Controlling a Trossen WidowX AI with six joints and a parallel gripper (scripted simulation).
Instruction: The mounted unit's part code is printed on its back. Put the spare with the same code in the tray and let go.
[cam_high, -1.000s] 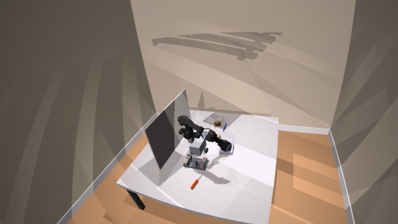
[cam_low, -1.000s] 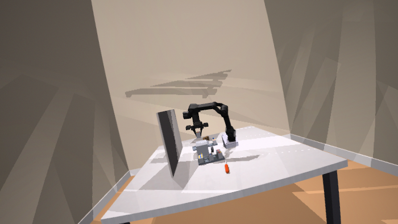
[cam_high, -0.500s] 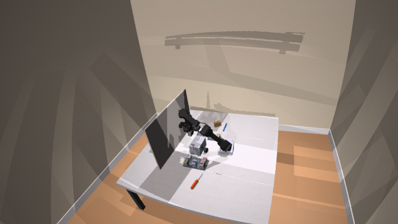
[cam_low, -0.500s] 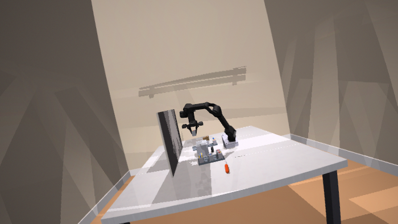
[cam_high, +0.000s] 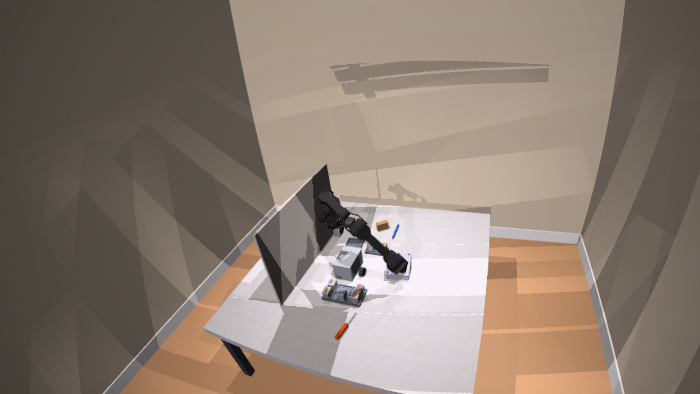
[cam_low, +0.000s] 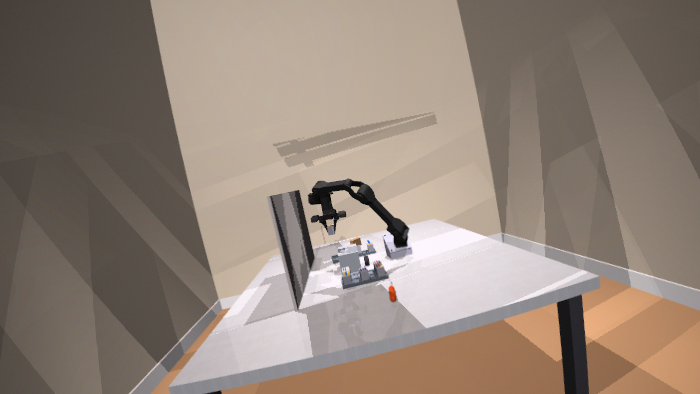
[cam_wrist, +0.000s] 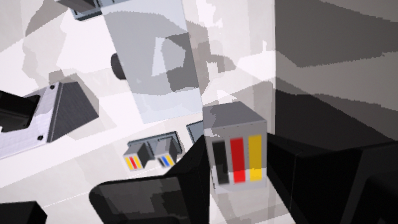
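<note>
Now: the dark grey rimmed tray 19 cm below my gripper tip, 13 cm to the right of it and 1 cm behind it. The rest, counted from my gripper tip: grey holder: 18 cm below, 16 cm behind, 11 cm to the right; grey mounted unit: 14 cm below, 8 cm to the left, 6 cm behind; tall grey panel: 17 cm ahead, 7 cm to the left, 3 cm above.
</note>
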